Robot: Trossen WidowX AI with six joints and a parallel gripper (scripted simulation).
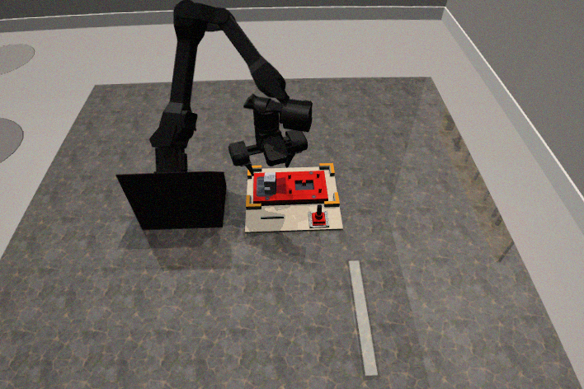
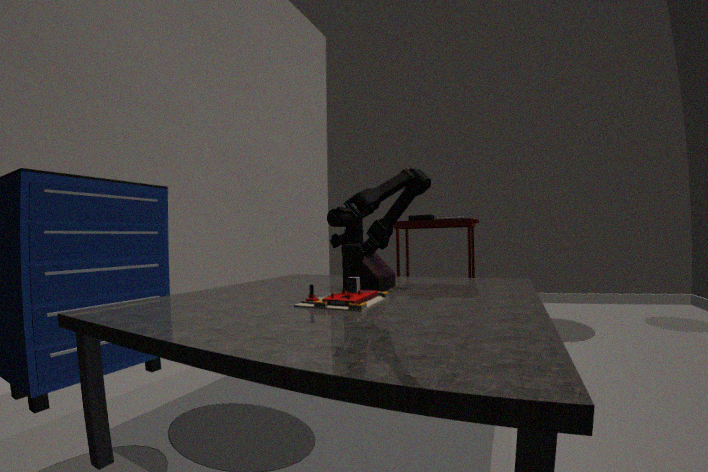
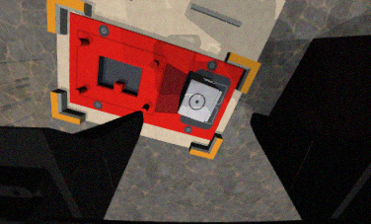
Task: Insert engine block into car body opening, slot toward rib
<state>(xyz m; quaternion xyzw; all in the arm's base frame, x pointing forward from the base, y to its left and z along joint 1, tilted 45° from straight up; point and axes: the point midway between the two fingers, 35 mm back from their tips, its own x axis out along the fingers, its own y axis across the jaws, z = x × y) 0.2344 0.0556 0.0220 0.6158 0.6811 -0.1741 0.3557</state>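
Right now the engine block is 10 mm to the right of my gripper tip and 40 mm below it.
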